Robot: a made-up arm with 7 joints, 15 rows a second.
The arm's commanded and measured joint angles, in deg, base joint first. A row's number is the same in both.
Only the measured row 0 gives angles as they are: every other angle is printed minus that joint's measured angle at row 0.
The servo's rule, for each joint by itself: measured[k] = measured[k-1] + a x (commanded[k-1-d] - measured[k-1]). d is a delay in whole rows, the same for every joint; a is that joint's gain. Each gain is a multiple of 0.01, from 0.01 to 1. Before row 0 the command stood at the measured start. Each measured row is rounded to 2 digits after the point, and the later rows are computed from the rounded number. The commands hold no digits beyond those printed.
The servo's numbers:
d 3
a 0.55 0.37 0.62 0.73 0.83 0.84 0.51
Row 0, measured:
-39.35, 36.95, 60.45, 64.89, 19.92, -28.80, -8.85
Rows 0 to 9, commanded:
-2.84, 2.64, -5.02, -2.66, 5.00, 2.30, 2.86
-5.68, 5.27, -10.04, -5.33, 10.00, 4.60, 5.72
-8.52, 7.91, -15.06, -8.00, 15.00, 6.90, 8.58
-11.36, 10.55, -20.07, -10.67, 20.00, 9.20, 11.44
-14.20, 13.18, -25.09, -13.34, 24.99, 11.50, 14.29
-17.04, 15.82, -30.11, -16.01, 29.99, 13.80, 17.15
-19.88, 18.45, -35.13, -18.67, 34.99, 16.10, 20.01
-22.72, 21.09, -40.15, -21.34, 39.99, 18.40, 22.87
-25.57, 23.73, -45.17, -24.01, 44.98, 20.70, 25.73
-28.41, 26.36, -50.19, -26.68, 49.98, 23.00, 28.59
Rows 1 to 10, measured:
0.00, 0.00, 0.00, 0.00, 0.00, 0.00, 0.00
0.00, 0.00, 0.00, 0.00, 0.00, 0.00, 0.00
0.00, 0.00, 0.00, 0.00, 0.00, 0.00, 0.00
-1.56, 0.98, -3.11, -1.94, 4.15, 1.93, 1.46
-3.83, 2.57, -7.41, -4.41, 9.01, 4.17, 3.63
-6.41, 4.55, -12.15, -7.03, 13.98, 6.46, 6.15
-9.13, 6.77, -17.06, -9.69, 18.98, 8.76, 8.85
-11.92, 9.14, -22.04, -12.35, 23.97, 11.06, 11.62
-14.74, 11.61, -27.04, -15.02, 28.97, 13.36, 14.44
-17.57, 14.14, -32.06, -17.68, 33.97, 15.66, 17.28

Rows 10 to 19, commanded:
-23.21, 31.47, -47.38, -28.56, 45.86, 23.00, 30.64
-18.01, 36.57, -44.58, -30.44, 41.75, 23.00, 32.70
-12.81, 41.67, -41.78, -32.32, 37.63, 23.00, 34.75
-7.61, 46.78, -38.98, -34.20, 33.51, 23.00, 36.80
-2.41, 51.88, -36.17, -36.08, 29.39, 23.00, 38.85
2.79, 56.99, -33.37, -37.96, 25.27, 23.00, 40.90
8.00, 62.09, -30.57, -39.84, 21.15, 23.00, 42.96
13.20, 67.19, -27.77, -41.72, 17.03, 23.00, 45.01
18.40, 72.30, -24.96, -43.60, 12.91, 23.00, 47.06
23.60, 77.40, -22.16, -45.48, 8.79, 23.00, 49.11
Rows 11 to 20, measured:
-20.40, 16.71, -37.08, -20.35, 38.97, 17.96, 20.13
-23.24, 19.31, -42.10, -23.02, 43.96, 20.26, 22.99
-26.08, 21.92, -47.12, -25.69, 48.96, 22.56, 25.85
-24.50, 25.45, -47.28, -27.79, 46.39, 22.93, 28.29
-20.93, 29.56, -45.61, -29.72, 42.54, 22.99, 30.54
-16.46, 34.04, -43.24, -31.62, 38.46, 23.00, 32.69
-11.59, 38.75, -40.60, -33.50, 34.35, 23.00, 34.79
-6.54, 43.61, -37.85, -35.38, 30.23, 23.00, 36.86
-1.41, 48.56, -35.07, -37.26, 26.11, 23.00, 38.92
3.77, 53.57, -32.28, -39.14, 21.99, 23.00, 40.98

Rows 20 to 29, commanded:
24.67, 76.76, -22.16, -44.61, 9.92, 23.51, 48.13
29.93, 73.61, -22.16, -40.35, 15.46, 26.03, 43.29
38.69, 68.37, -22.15, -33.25, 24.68, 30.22, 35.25
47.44, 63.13, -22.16, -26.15, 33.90, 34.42, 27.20
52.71, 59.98, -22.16, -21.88, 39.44, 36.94, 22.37
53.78, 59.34, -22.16, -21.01, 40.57, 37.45, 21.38
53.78, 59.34, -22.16, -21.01, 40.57, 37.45, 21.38
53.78, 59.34, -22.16, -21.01, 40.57, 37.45, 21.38
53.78, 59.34, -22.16, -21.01, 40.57, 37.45, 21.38
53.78, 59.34, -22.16, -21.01, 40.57, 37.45, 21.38
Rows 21 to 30, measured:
8.96, 58.61, -29.48, -41.02, 17.87, 23.00, 43.04
14.15, 63.68, -26.68, -42.90, 13.75, 23.00, 45.09
19.35, 68.76, -23.88, -44.78, 9.63, 23.00, 47.14
22.28, 71.72, -22.81, -44.66, 9.87, 23.43, 47.64
26.49, 72.42, -22.41, -41.51, 14.51, 25.61, 45.42
33.20, 70.92, -22.25, -35.48, 22.95, 29.48, 40.23
41.03, 68.04, -22.19, -28.67, 32.04, 33.63, 33.58
47.45, 65.06, -22.17, -23.71, 38.18, 36.41, 27.86
50.93, 62.94, -22.16, -21.74, 40.16, 37.28, 24.56
52.50, 61.61, -22.16, -21.21, 40.50, 37.42, 22.94

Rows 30 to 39, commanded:
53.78, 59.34, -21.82, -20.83, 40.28, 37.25, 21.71
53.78, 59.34, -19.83, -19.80, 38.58, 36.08, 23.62
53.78, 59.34, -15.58, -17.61, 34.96, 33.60, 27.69
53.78, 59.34, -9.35, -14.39, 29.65, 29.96, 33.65
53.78, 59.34, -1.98, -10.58, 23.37, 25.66, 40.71
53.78, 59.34, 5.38, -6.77, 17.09, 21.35, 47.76
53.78, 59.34, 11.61, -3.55, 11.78, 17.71, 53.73
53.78, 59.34, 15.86, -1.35, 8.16, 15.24, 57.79
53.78, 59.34, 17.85, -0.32, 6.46, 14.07, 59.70
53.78, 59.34, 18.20, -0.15, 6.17, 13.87, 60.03
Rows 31 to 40, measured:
53.20, 60.77, -22.16, -21.06, 40.56, 37.45, 22.14
53.52, 60.24, -22.16, -21.02, 40.57, 37.45, 21.75
53.66, 59.91, -22.16, -21.01, 40.57, 37.45, 21.56
53.73, 59.70, -21.95, -20.88, 40.33, 37.28, 21.64
53.76, 59.57, -20.64, -20.09, 38.88, 36.27, 22.65
53.77, 59.48, -17.50, -18.28, 35.63, 34.03, 25.22
53.78, 59.43, -12.45, -15.44, 30.67, 30.61, 29.52
53.78, 59.40, -5.96, -11.89, 24.61, 26.45, 35.23
53.78, 59.38, 1.07, -8.15, 18.37, 22.17, 41.62
53.78, 59.37, 7.60, -4.79, 12.90, 18.42, 47.80

